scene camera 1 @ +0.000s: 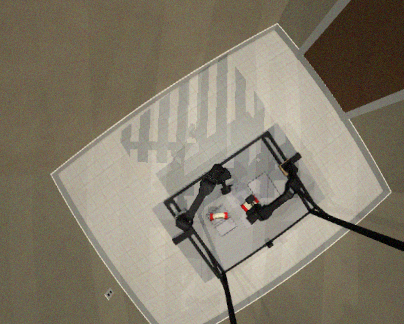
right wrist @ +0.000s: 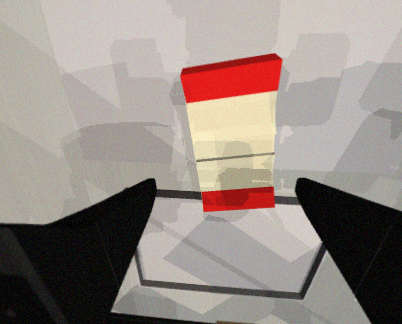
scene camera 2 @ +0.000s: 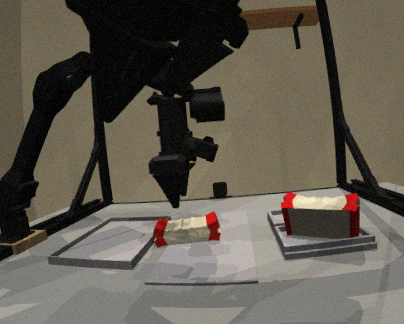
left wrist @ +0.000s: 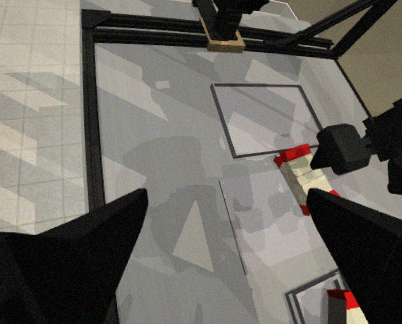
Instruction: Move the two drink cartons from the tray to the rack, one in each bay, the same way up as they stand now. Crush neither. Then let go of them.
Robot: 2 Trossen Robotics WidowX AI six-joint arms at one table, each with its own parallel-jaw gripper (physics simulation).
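Observation:
One drink carton stands in the rack, its long side level; which bay is hard to tell. The other carton sits on a thin pale sheet between tray and rack, one red end at the tray's rim. My right gripper is open, pointing down above that carton. My left gripper is open and empty, off to the side of both cartons.
A black frame edges the table. The right arm's base stands on a wooden block beyond the tray. The left arm crosses the upper part of the scene camera 2 view and hides part of the right arm.

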